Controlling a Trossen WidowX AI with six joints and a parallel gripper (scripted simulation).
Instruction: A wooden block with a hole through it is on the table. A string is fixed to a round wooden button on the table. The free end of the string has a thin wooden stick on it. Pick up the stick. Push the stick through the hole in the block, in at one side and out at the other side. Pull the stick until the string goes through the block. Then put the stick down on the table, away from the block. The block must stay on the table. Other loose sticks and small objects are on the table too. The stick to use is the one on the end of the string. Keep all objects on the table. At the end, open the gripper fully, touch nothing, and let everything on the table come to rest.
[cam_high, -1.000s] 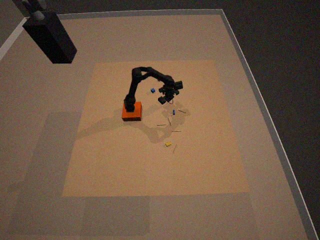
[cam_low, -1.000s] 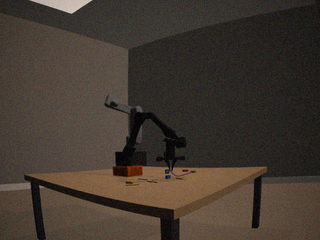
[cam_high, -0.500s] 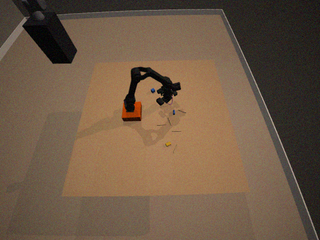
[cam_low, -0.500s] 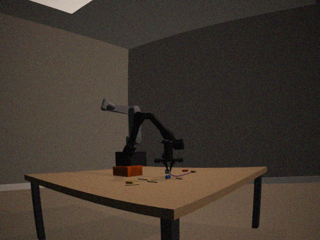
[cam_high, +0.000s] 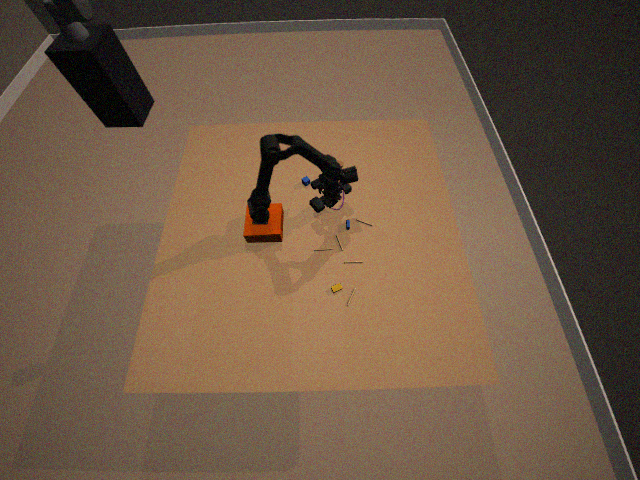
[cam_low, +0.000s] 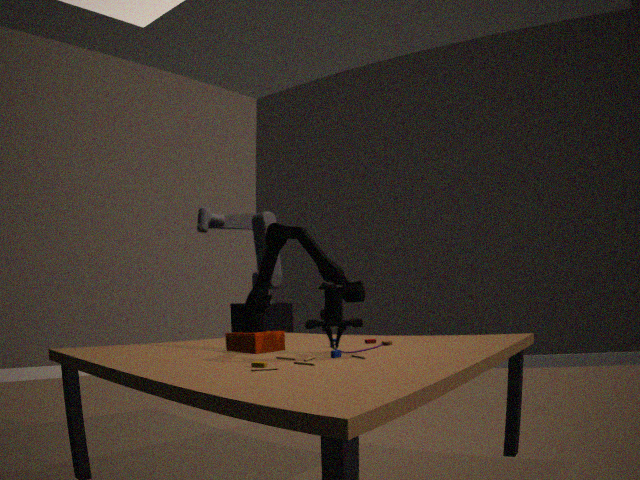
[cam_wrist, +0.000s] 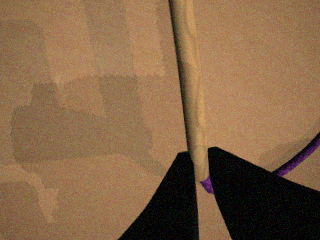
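Now: the red piece 290 mm to the left of my gripper tip, 60 mm behind it and 10 mm below it. Round my gripper tip: thin wooden stick (10 mm to the left, 10 mm behind); yellow piece (370 mm to the right, 30 mm ahead, 10 mm below); round wooden button (260 mm to the left, 40 mm ahead, 10 mm below).
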